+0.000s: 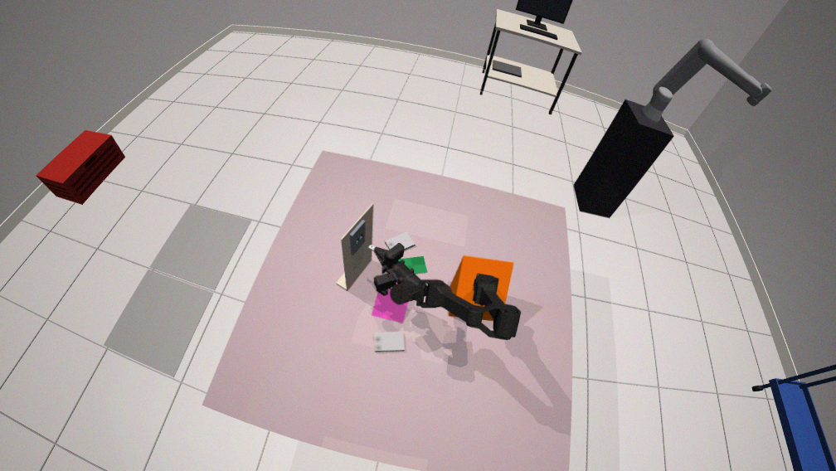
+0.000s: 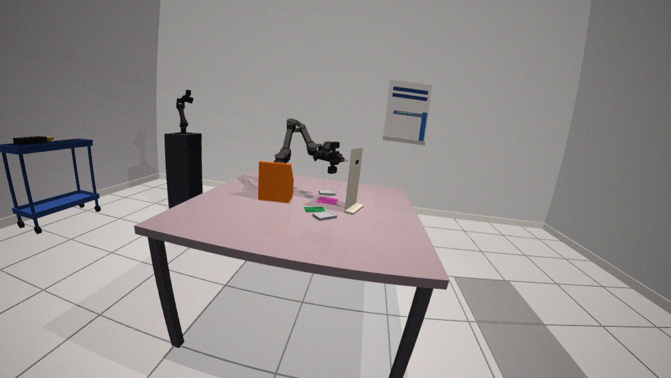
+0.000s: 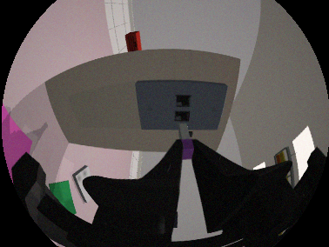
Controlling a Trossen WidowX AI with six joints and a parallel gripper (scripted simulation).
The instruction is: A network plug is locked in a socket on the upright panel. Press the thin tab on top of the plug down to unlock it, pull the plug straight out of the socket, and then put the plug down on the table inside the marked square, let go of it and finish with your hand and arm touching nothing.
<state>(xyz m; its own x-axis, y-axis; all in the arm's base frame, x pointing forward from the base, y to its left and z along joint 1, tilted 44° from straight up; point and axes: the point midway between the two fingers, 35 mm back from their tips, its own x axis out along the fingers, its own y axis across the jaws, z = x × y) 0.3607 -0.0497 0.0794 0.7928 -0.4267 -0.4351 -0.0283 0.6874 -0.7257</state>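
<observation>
The magenta square lies 80 mm behind my gripper tip, 60 mm to the left of it and 270 mm below it. The rest, counted from my gripper tip: beige upright panel (70 mm ahead, 40 mm to the right, 110 mm below); purple plug (right at my gripper tip).
</observation>
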